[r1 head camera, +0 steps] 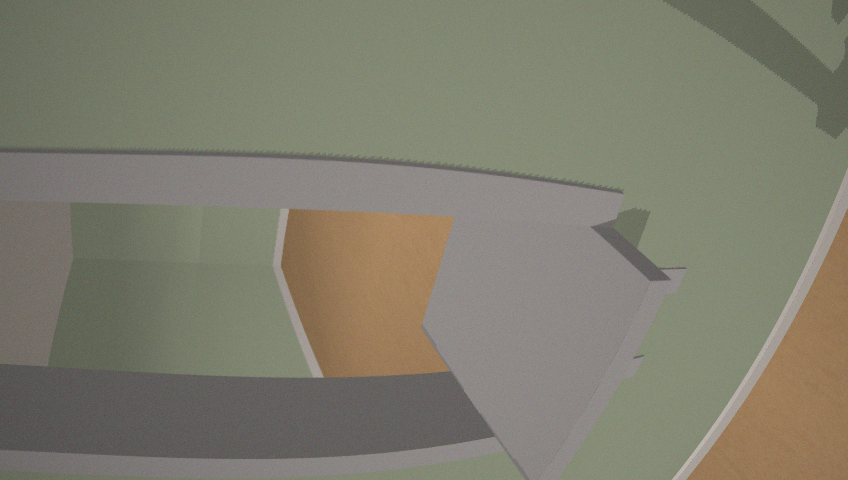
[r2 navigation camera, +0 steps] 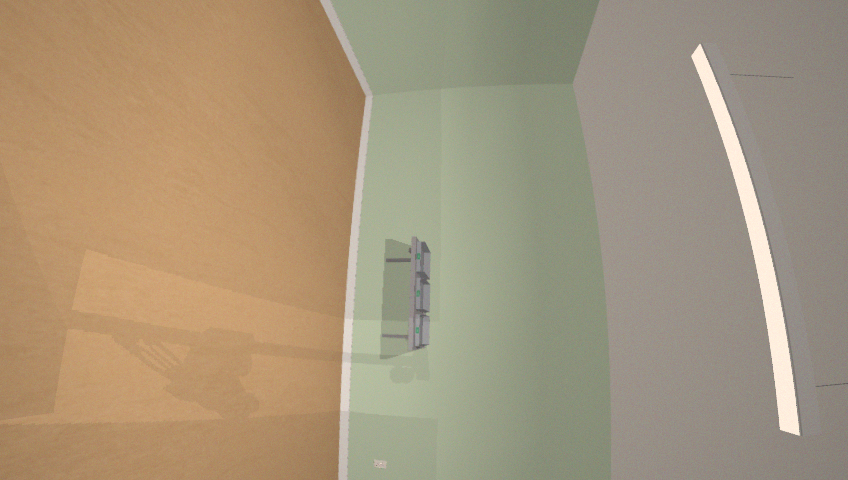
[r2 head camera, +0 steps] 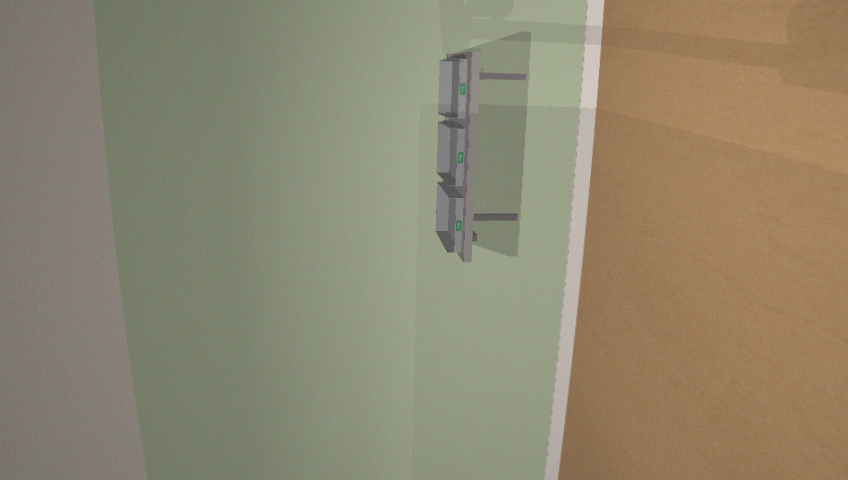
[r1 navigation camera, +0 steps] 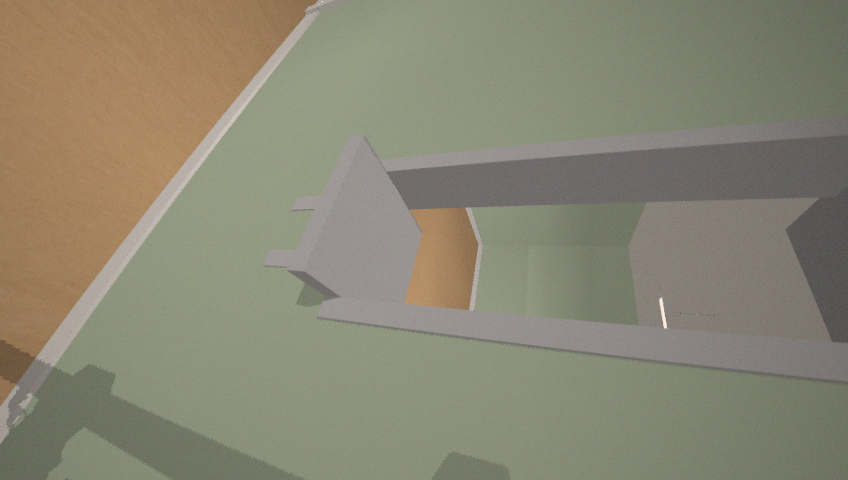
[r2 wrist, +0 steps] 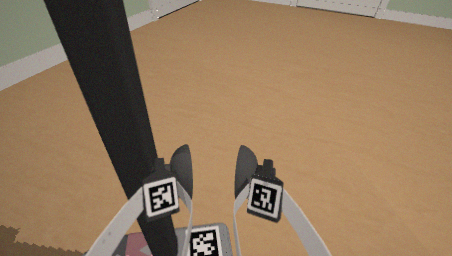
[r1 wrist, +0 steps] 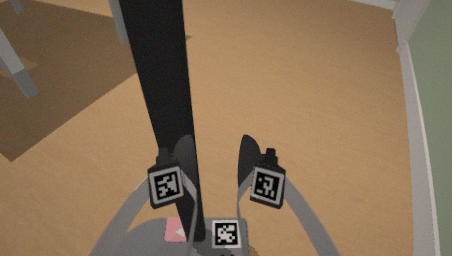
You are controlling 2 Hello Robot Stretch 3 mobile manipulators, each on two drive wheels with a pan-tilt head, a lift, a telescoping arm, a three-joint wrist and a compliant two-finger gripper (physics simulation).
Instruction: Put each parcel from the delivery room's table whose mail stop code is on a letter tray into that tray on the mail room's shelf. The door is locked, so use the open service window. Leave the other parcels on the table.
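The open service window (r1 head camera: pixel 238 181) (r1 navigation camera: pixel 535 331) is a grey-framed opening in a green wall, with a grey ledge (r1 head camera: pixel 535 297) (r1 navigation camera: pixel 357 226) at its lower end; both views are turned sideways. Through it show another green wall and a wooden floor. In r2's head and navigation views the wall shelf (r2 head camera: pixel 470 142) (r2 navigation camera: pixel 412 285) bears three grey letter trays (r2 head camera: pixel 446 86) (r2 head camera: pixel 445 148) (r2 head camera: pixel 445 208) with green labels, too small to read. r1's gripper (r1 wrist: pixel 216 145) is open and empty above the floor. r2's gripper (r2 wrist: pixel 215 152) is open and empty above the floor. Parcels do not show.
A table's light grey leg (r1 wrist: pixel 12 62) stands at the upper left of r1's wrist view. Part of a white door (r2 wrist: pixel 345 6) shows at the far side in r2's wrist view. A long ceiling lamp (r2 navigation camera: pixel 751 220) hangs in r2's room.
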